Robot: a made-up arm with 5 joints. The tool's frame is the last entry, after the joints.
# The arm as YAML. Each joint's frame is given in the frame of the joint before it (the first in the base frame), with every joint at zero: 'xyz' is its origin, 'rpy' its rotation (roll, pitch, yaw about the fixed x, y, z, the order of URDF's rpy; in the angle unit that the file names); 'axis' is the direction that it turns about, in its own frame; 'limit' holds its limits. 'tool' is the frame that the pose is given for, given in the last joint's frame.
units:
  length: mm
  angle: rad
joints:
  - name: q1
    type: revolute
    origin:
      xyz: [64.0, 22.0, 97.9]
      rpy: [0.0, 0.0, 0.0]
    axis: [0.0, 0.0, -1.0]
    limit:
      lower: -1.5
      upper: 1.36
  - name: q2
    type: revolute
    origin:
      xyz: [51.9, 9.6, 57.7]
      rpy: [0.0, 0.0, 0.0]
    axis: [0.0, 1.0, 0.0]
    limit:
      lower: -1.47
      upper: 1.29
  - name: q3
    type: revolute
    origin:
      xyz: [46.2, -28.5, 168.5]
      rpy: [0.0, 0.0, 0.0]
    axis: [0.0, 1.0, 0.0]
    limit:
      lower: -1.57
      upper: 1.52
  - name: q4
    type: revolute
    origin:
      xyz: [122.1, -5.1, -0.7]
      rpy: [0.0, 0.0, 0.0]
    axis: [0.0, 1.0, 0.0]
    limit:
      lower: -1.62
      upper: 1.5
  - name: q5
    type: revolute
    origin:
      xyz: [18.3, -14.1, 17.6]
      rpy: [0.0, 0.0, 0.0]
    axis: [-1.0, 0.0, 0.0]
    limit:
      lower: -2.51
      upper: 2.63
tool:
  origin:
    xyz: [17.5, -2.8, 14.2]
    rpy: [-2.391, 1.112, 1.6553]
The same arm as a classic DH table. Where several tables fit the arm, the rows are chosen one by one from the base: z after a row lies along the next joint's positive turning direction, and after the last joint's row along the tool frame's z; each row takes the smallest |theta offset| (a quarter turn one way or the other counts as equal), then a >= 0, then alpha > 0; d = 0 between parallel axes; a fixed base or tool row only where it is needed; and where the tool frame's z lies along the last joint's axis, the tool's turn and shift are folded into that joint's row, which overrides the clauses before.
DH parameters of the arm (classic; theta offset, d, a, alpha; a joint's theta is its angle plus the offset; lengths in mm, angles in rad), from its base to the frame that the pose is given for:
base (fixed): 0.3311 0.0 67.7 3.1416
q1: 0.3311 -155.6 51.9 1.5708
q2: -1.3032 0.0 174.7 0.0000
q3: 1.3089 0.0 122.1 0.0000
q4: 1.5651 -38.1 -17.6 -1.5708
q5: -0.4275 -33.1 -14.1 -0.8966
tool (fixed): -0.0479 -4.3 0.0 0.0000
Joint limits (rad, base to tool): -1.5000..1.3600 -1.4700..1.2900 -1.5700..1.5200 -1.6200..1.5000 -2.5100..2.6300

